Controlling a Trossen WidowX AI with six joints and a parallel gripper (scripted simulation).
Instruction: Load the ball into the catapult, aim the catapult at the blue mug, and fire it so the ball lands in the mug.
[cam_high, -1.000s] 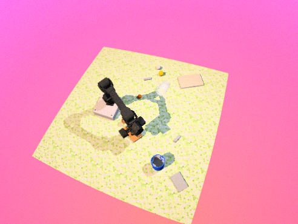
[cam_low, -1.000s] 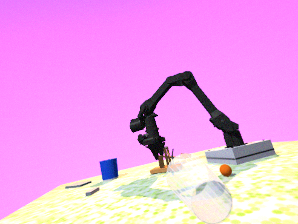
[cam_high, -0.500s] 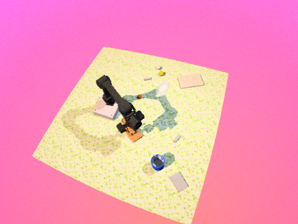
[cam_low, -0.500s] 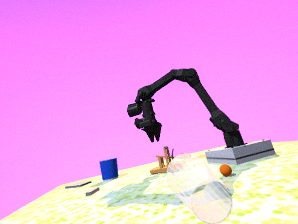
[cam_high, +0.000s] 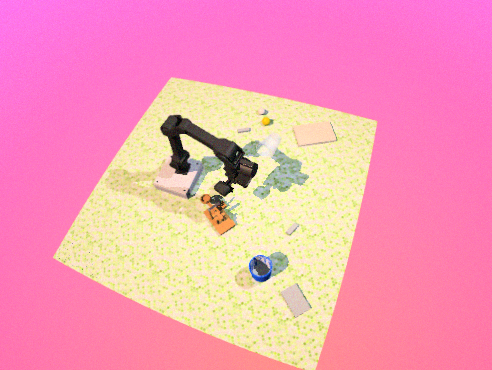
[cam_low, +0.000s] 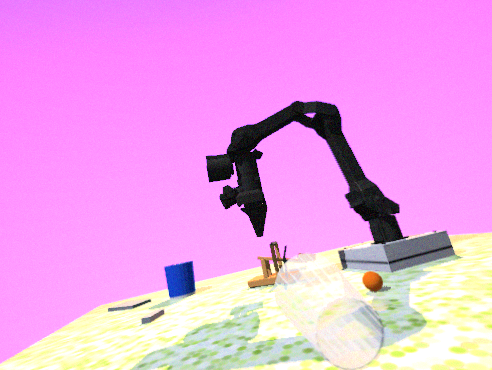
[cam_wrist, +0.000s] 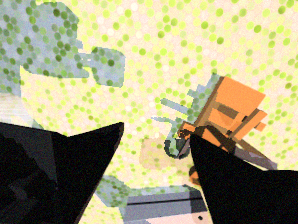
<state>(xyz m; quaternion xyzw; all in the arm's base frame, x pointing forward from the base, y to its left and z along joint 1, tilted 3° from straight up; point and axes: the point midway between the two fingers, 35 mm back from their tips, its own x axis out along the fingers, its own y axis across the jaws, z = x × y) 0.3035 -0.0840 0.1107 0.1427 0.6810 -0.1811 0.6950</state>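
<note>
The orange ball lies 10 cm behind my gripper tip, 21 cm to the left of it and 11 cm below it. Also, from my gripper tip: blue mug (17 cm ahead, 31 cm to the right, 10 cm below); yellow ball (2 cm ahead, 48 cm to the left, 11 cm below); orange catapult (9 cm behind, 7 cm to the right, 8 cm below).
</note>
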